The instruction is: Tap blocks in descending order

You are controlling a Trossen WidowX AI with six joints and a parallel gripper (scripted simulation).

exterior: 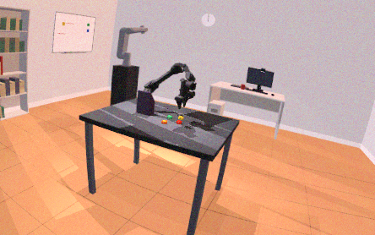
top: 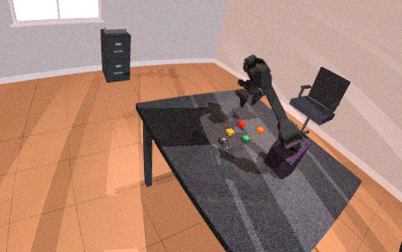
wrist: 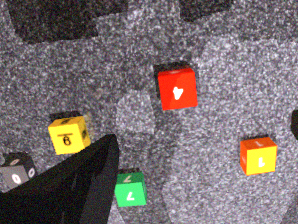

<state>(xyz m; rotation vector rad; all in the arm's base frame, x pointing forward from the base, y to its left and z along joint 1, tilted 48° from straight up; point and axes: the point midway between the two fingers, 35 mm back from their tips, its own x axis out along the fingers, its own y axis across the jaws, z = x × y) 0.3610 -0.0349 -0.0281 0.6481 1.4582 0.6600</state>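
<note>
Now: gripper tip 120 mm to the right of the yellow block, 120 mm above it and 50 mm past it. Round my gripper tip: red block 120 mm below, 10 mm behind; green block 120 mm below, 120 mm behind, 70 mm to the left; orange block 120 mm below, 100 mm behind, 80 mm to the right.
</note>
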